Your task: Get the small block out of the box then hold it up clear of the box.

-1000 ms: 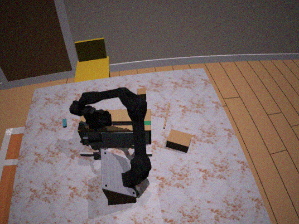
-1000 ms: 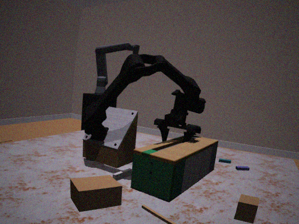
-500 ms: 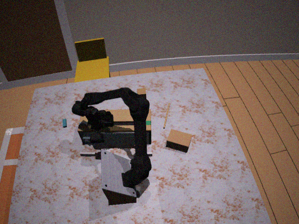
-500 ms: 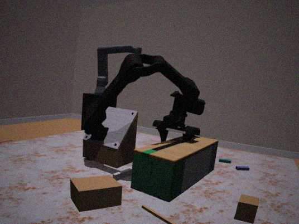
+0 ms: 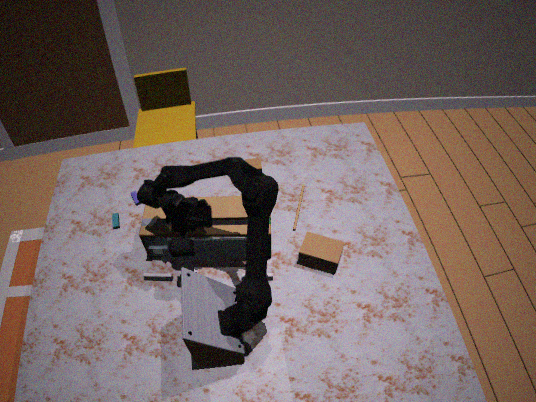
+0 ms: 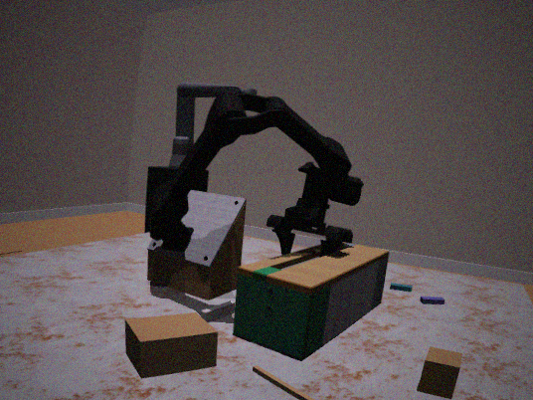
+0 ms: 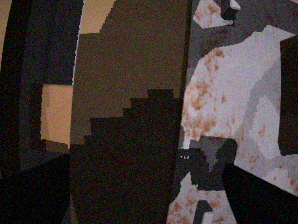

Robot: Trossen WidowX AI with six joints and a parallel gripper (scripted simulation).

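Right now the box is 30 mm ahead of my gripper tip, 30 mm to the right of it and 30 mm below it. Round my gripper tip: teal piece 200 mm ahead, 280 mm to the left, 80 mm below; then thin stick 150 mm ahead, 350 mm to the right, 80 mm below; then purple piece 290 mm ahead, 210 mm to the left, 80 mm below.
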